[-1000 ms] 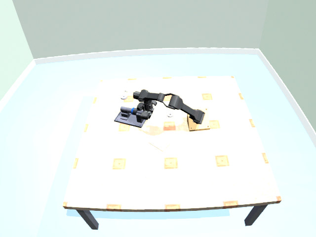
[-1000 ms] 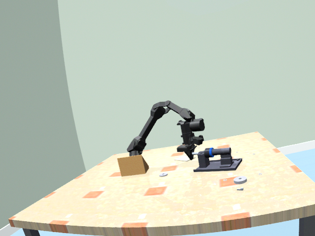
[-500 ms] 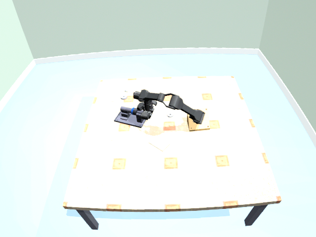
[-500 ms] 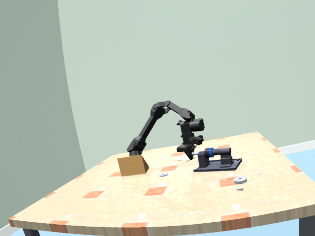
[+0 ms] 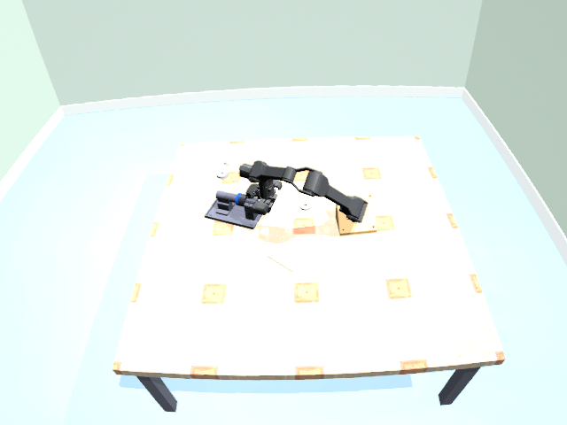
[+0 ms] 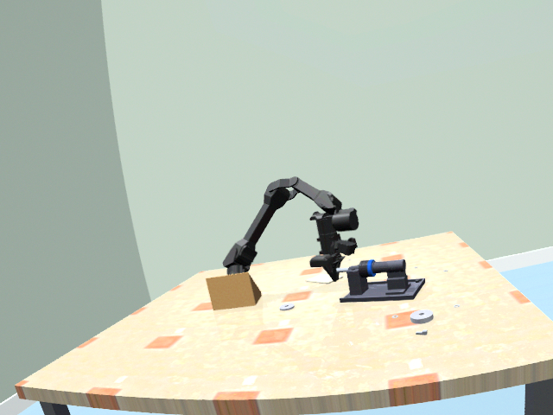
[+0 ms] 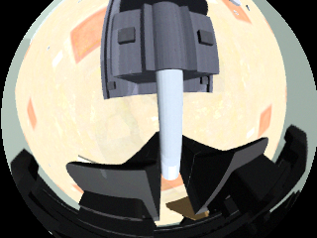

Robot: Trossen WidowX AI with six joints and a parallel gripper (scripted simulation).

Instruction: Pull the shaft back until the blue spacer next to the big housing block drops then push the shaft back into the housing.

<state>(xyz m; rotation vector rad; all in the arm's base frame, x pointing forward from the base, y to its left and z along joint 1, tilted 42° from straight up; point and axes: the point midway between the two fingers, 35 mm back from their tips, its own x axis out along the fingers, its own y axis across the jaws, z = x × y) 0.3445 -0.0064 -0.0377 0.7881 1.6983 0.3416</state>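
Now: gripper tip 70 mm short of the steel shaft, 20 mm to the left of it and 30 mm below it. The rest, counted from my gripper tip: dark spacer 100 mm ahead, 40 mm to the right, 30 mm above; then pale sheet 80 mm behind, 200 mm to the left, 40 mm below; then blue spacer 120 mm ahead, 40 mm to the right, 30 mm above.
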